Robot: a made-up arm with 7 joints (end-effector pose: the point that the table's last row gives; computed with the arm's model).
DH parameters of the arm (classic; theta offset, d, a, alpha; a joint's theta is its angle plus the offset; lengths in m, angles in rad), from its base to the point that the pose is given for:
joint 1: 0 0.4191 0.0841 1.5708
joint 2: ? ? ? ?
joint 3: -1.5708 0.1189 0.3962 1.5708
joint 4: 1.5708 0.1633 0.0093 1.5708
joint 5: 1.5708 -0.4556 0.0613 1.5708
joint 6: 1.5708 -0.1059 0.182 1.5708
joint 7: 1.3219 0 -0.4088 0
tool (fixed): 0.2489 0.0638 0 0
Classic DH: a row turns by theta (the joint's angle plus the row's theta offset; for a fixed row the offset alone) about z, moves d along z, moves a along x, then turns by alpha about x.
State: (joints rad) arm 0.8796 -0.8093 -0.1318 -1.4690 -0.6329 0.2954 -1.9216
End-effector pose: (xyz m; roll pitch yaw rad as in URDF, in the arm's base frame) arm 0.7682 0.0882 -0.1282 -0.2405 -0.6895 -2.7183
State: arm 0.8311 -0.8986 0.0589 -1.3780 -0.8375 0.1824 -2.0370
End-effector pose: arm 0.6449 -0.0984 -0.2805 -0.4720 -1.0907 -2.8353
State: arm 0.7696 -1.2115 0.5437 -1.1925 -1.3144 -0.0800 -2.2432
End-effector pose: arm 0.1010 -0.3646 -0.4008 2.8459 -1.0398 -0.5369
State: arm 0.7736 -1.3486 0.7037 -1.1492 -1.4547 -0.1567 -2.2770
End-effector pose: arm -0.0714 -0.4027 -0.3457 2.6865 -0.7937 -0.6200
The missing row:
joint 2: -1.5708 0.0252 0.3291 -1.5708
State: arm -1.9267 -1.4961 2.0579 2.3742 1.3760 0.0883 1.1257
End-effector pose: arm 0.5205 0.3913 0.1197 2.9639 -0.6047 1.3193
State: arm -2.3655 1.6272 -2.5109 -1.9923 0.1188 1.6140 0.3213
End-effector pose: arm -0.1585 -0.2152 1.1126 2.9324 0.4005 -0.6663
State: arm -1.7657 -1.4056 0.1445 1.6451 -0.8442 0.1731 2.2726
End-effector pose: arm -0.3191 0.1901 0.1719 -1.5564 -0.9263 -2.6470
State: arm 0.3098 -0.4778 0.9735 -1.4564 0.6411 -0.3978 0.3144
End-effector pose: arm 0.2738 0.1385 0.0912 -0.6938 0.5495 -1.0774
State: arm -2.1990 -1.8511 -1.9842 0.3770 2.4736 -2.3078 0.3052
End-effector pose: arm -0.0759 0.6020 0.3949 -1.3880 -0.4723 -0.8596
